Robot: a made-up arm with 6 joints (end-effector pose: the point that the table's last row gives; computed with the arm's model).
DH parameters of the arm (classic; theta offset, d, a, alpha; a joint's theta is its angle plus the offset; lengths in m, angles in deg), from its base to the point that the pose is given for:
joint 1: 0 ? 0 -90
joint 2: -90 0 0.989 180
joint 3: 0 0 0 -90
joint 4: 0 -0.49 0 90
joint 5: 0 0.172 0 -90
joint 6: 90 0 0 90
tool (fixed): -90 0 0 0
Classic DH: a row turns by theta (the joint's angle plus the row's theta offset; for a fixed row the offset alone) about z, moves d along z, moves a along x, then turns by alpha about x.
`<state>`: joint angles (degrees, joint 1 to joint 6).
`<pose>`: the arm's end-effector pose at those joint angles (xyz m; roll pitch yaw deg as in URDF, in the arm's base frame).
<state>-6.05 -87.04 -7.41 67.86 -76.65 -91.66</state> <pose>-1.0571 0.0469 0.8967 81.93 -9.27 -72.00</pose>
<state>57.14 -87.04 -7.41 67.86 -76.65 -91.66</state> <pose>-0.5186 -0.9224 0.8967 81.93 -9.27 -8.81</pose>
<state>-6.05 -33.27 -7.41 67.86 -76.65 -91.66</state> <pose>-0.1770 -0.0464 1.5190 32.75 13.25 -73.85</pose>
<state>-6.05 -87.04 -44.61 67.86 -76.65 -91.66</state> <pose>-0.7362 0.0128 0.8343 48.17 6.60 -71.18</pose>
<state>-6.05 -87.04 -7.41 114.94 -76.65 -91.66</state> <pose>-1.0394 0.1831 0.8961 81.81 -17.52 -118.36</pose>
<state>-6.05 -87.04 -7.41 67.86 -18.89 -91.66</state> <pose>-1.0571 0.0469 0.8967 68.12 -65.33 -51.98</pose>
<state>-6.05 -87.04 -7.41 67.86 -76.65 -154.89</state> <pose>-1.0571 0.0469 0.8967 145.16 -9.27 -72.00</pose>
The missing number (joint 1, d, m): 0.335
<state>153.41 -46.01 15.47 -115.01 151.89 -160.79</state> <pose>0.2721 -0.2175 1.3780 -80.61 60.47 33.45</pose>
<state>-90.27 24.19 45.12 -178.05 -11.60 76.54</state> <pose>0.1678 -0.8658 1.4067 101.30 -32.52 -89.81</pose>
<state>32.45 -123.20 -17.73 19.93 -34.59 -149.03</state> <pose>-0.7696 -0.6809 0.2501 163.97 -69.35 -0.83</pose>
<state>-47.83 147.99 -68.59 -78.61 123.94 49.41</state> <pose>0.1301 -0.1942 -0.0762 -166.68 27.66 -114.50</pose>
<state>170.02 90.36 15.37 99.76 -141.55 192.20</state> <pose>-1.2653 0.1930 -0.1006 12.06 -51.60 70.66</pose>
